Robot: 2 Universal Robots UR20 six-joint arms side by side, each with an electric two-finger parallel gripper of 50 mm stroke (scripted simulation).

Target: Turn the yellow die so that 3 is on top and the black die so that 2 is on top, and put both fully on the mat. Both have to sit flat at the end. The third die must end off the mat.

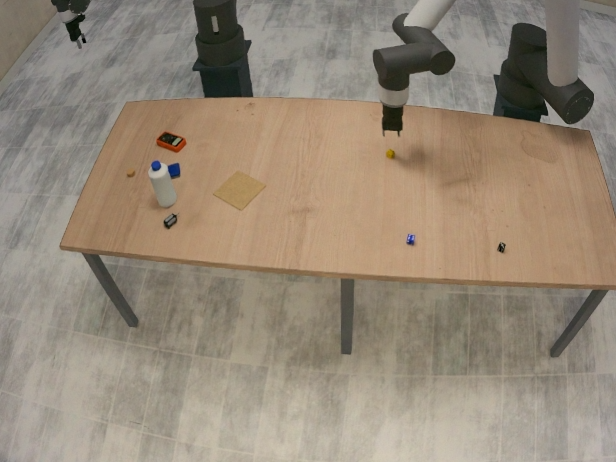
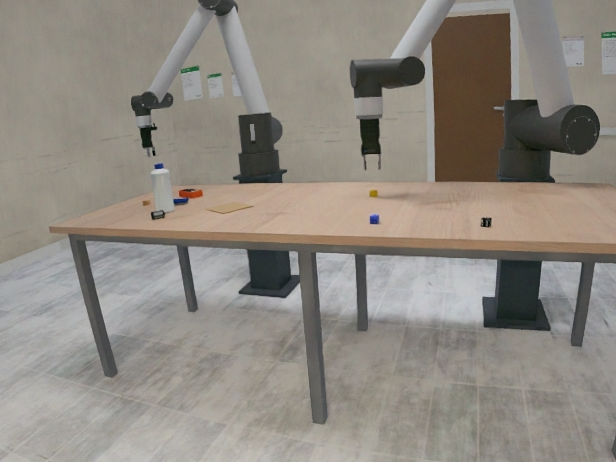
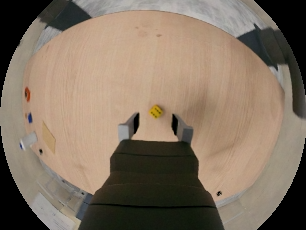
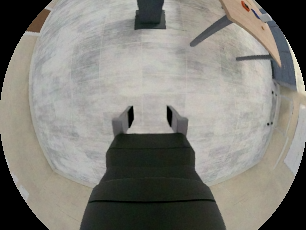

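Note:
There is a tan mat in the pictures, and a white bottle as well. My left gripper can be seen in them too, and so can my right gripper.

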